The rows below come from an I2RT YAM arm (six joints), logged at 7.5 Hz.
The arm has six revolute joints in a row. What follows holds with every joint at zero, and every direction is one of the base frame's. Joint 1 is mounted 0.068 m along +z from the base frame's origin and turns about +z. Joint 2 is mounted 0.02 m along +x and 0.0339 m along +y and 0.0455 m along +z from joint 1 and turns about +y. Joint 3 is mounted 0.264 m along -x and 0.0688 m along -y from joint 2 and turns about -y. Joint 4 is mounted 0.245 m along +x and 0.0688 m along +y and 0.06 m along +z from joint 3 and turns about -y. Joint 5 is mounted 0.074 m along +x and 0.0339 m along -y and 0.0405 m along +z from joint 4 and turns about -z. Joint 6 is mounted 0.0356 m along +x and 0.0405 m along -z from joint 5 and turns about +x. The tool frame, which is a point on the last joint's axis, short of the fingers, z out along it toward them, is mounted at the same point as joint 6; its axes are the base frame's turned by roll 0, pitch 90 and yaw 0 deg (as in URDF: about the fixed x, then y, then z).
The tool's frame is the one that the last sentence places.
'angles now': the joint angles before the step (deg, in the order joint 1, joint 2, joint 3, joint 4, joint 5, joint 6). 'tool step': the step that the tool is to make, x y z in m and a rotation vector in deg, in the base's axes. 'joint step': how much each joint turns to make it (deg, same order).
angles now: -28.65 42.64 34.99 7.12 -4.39 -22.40
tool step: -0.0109 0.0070 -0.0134 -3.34 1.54 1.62
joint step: -0.03 -4.23 -3.87 -0.44 -1.61 -3.70
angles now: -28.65 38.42 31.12 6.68 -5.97 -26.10
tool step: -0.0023 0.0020 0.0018 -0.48 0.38 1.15
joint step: -0.02 -0.80 0.35 -1.33 -1.16 -0.62
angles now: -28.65 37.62 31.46 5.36 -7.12 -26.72
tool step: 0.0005 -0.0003 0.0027 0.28 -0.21 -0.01
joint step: -0.01 0.28 0.62 -0.25 0.00 0.35
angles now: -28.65 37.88 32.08 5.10 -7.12 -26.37
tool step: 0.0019 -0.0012 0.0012 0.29 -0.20 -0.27
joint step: 0.01 0.71 0.36 0.43 0.28 0.36
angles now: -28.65 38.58 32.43 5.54 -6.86 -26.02
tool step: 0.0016 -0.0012 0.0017 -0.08 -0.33 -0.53
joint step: 0.02 0.62 0.35 0.60 0.55 0.09
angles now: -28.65 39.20 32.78 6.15 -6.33 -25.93
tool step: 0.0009 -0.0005 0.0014 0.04 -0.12 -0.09
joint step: 0.02 0.35 0.34 0.10 0.11 0.09
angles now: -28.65 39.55 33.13 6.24 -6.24 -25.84
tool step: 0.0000 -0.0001 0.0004 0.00 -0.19 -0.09
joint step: -0.01 0.01 0.02 0.17 0.08 0.09
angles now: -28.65 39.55 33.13 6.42 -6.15 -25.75
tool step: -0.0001 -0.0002 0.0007 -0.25 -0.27 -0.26
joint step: -0.03 0.00 0.01 0.34 0.23 -0.09
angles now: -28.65 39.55 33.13 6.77 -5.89 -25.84
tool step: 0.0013 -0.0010 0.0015 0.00 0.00 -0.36
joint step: -0.01 0.53 0.44 0.08 0.35 0.00
